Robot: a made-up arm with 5 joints.
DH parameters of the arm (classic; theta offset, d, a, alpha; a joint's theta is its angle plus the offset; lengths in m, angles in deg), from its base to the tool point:
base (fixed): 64.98 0 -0.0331 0
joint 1: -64.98 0.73 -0.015 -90
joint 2: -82.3 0 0.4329 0
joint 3: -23.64 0 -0.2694 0
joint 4: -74.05 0.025 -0.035 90
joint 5: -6.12 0.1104 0 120.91
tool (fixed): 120.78 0.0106 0 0
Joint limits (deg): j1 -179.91..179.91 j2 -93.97..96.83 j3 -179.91..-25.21 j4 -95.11..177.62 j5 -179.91..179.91
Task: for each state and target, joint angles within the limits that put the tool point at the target. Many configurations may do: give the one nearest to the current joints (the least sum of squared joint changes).
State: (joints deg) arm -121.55 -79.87 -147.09 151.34 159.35
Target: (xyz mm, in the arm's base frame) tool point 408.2 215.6 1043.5
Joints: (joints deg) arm -145.92 -77.74 -123.71 154.08 159.82
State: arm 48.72 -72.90 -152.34 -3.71 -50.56
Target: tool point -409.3 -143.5 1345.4
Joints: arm 18.80 -64.91 -105.59 11.72 -50.04
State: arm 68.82 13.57 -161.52 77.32 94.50
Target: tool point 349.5 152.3 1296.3
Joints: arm 23.17 18.47 -152.06 87.69 93.49
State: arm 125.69 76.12 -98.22 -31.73 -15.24
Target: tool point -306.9 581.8 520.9
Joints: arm 114.19 76.24 -95.88 -31.66 -15.14
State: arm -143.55 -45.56 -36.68 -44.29 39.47
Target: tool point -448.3 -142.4 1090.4
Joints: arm -167.71 6.87 -60.09 -40.77 39.08
